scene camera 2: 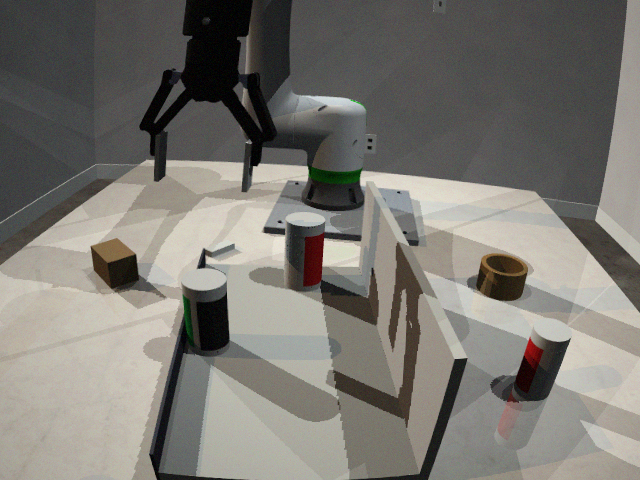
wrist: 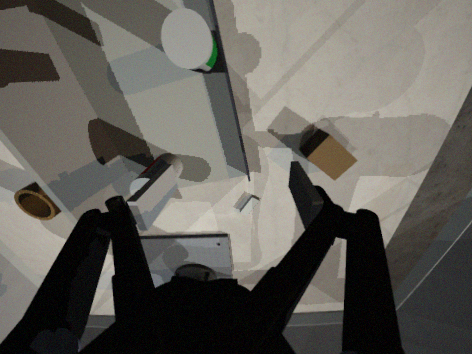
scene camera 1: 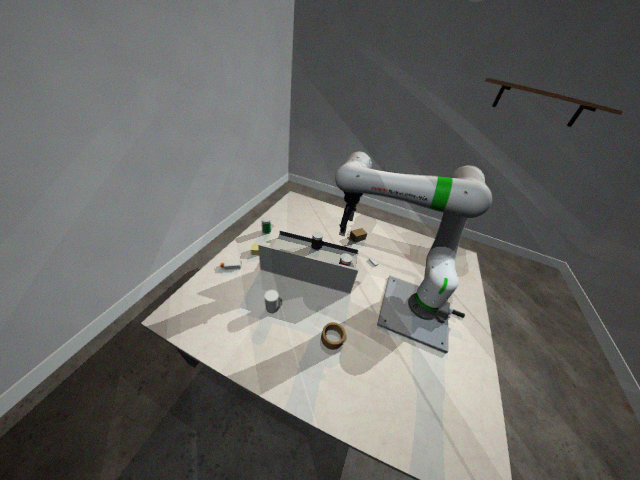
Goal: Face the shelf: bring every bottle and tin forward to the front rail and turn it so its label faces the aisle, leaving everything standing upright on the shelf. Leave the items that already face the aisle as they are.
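Places are measured from the arm's base along level axes (x down, y left, z ahead), in millimetres.
Where they show: gripper, fingertip midpoint: (scene camera 2: 201, 183) (wrist: 230, 175) (scene camera 1: 346, 227); arm's base at its link origin: (scene camera 2: 332, 199) (wrist: 195, 276) (scene camera 1: 423, 306).
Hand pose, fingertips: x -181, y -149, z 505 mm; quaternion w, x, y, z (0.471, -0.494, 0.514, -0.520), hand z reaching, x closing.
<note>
Each offset is from my fingertips to the top centre of the thing. "pt": to the spot under its first point.
The shelf (scene camera 1: 305, 272) (scene camera 2: 443, 330) is an open tray with a tall back panel and a low dark front rail (scene camera 2: 171, 392) (wrist: 232, 102). A tin with green and black sides {pt dx +102, dy +77, dz +128 mm} (scene camera 1: 316, 241) (scene camera 2: 209, 320) (wrist: 186, 37) stands upright by the rail; its green part faces the rail side. A white tin with a red label {dx +67, dy +143, dz -68 mm} (scene camera 1: 345, 259) (scene camera 2: 305, 253) (wrist: 139, 185) stands upright back from the rail; its red faces toward the back panel. In the wrist view a finger partly hides it. My gripper (scene camera 1: 342, 233) (scene camera 2: 203, 184) (wrist: 230, 175) is open and empty, above the rail's robot-side end.
A red-and-white tin {dx +100, dy +495, dz +145 mm} (scene camera 1: 271, 301) (scene camera 2: 543, 361) stands on the table behind the panel. A wooden ring {dx +149, dy +498, dz -155 mm} (scene camera 1: 325, 339) (scene camera 2: 501, 287), a brown block {dx +149, dy -201, dz -50 mm} (scene camera 1: 357, 235) (scene camera 2: 114, 263) (wrist: 333, 156), a small pale piece {dx +187, dy -36, dz -198 mm} (scene camera 1: 373, 262) (scene camera 2: 221, 250) and a green tin {pt dx +138, dy +77, dz +460 mm} (scene camera 1: 266, 226) surround the shelf.
</note>
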